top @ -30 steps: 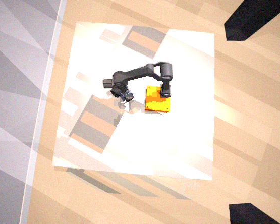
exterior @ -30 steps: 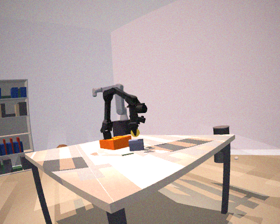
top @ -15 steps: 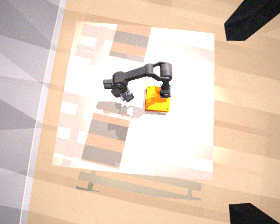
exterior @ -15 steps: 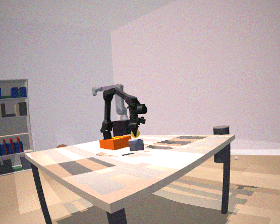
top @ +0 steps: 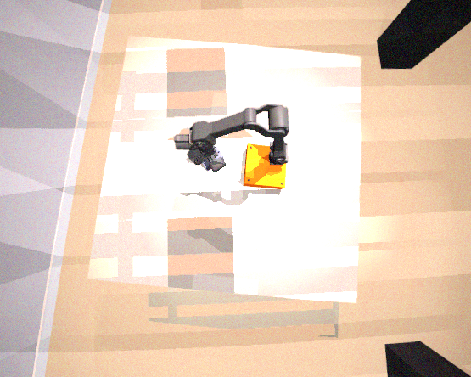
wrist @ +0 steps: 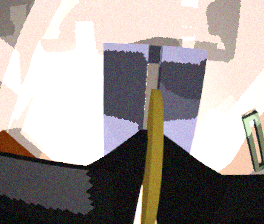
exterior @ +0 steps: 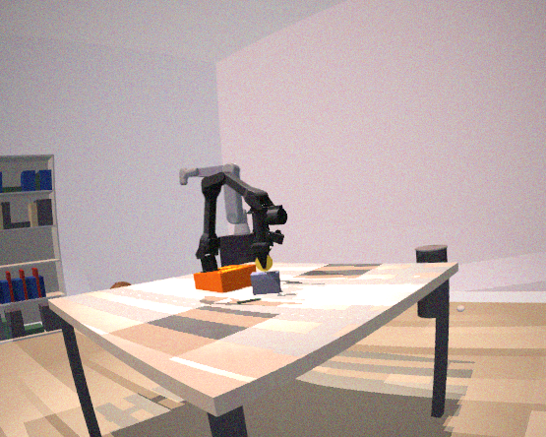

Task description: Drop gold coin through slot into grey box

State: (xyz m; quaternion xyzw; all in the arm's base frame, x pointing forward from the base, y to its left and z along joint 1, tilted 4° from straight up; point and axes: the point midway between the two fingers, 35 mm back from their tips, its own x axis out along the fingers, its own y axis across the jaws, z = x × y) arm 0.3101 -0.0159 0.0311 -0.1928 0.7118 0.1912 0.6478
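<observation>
Right now the gold coin is 20 mm above my gripper tip.
</observation>
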